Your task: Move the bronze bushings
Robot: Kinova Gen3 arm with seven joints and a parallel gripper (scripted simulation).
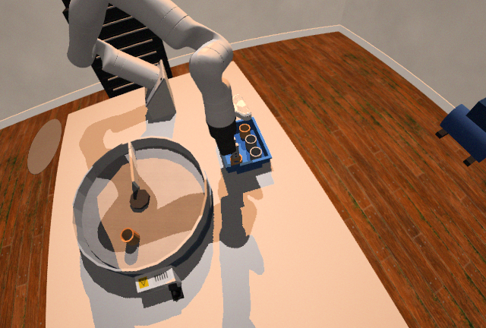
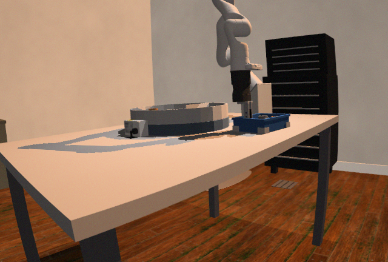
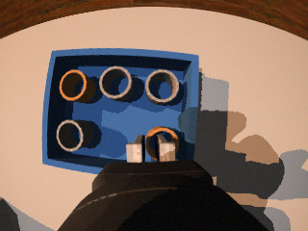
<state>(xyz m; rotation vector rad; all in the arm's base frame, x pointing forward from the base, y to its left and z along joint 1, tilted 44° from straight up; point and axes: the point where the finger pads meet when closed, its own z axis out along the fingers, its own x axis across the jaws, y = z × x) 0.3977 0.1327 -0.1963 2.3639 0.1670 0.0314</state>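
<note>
My hand is 40 mm past the blue crate, 30 mm to the right of it and 40 mm above it. Round my hand: turntable disc: 80 mm ahead, 310 mm to the right, 10 mm below.
</note>
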